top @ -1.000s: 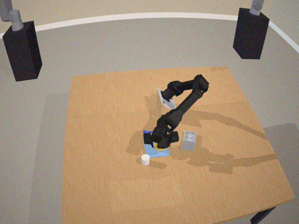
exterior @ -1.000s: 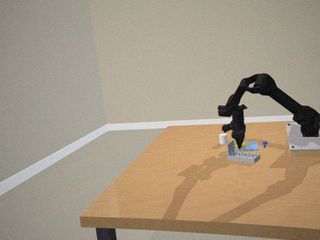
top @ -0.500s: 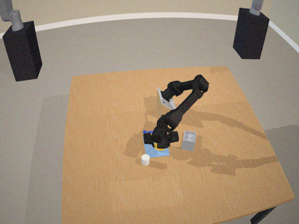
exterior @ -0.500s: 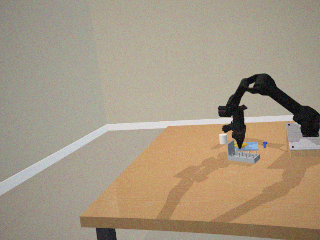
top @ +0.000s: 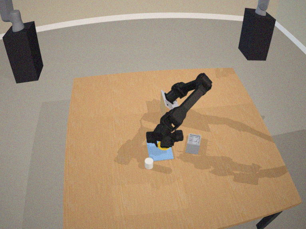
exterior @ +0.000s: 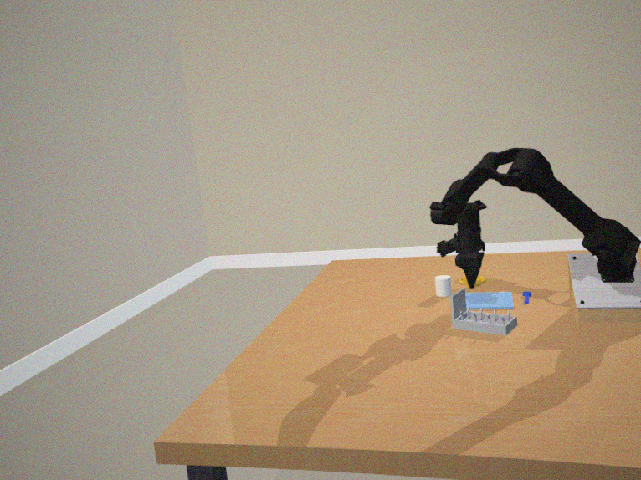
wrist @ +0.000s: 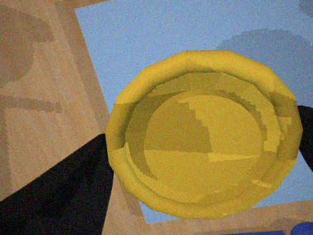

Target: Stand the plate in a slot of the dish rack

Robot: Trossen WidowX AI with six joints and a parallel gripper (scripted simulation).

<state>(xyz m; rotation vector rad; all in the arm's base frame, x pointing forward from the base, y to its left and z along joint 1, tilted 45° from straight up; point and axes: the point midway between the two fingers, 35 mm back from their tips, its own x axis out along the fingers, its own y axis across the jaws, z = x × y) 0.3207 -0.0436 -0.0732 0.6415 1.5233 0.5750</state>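
Now: the light blue mat 2 cm behind my gripper tip, 2 cm to the right of it and 5 cm below it. Round my gripper tip: white cup 8 cm ahead, 9 cm to the right, 3 cm below; blue spoon 13 cm behind, 4 cm to the right, 5 cm below; yellow plate 1 cm above.
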